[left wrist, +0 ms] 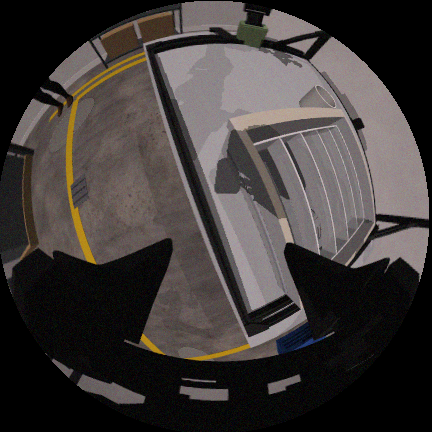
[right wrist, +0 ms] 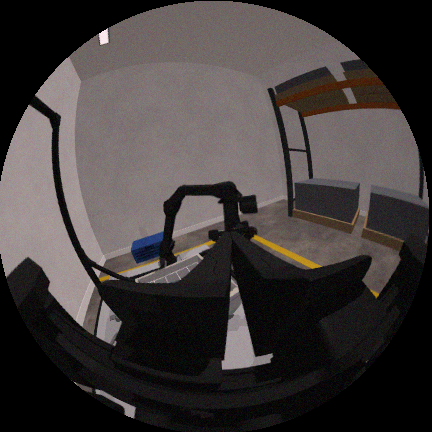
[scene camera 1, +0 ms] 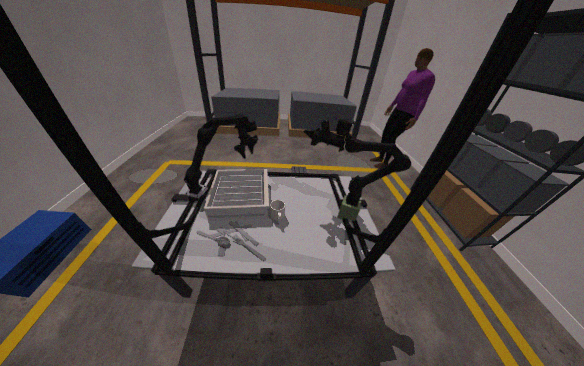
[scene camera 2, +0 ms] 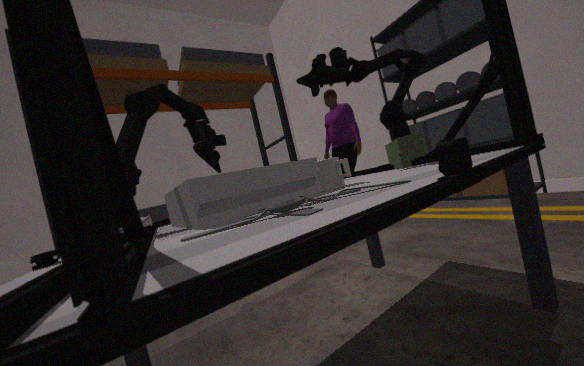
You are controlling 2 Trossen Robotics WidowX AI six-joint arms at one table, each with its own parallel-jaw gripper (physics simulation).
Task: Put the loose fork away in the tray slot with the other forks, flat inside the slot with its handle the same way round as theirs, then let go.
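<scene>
The pale cutlery tray stands on the left half of the table, with thin dividers between its slots. Its contents are too dim to tell apart. Several loose utensils lie in a crossed pile in front of the tray; which one is the loose fork is unclear. My left gripper is open and empty, above and behind the tray's back edge in scene camera 1. My right gripper is shut and empty, raised high behind the table's right half.
A mug stands against the tray's right side in scene camera 1. A green block is at the right arm's base. Dark frame posts rise at the table's front corners. A person stands beyond the table.
</scene>
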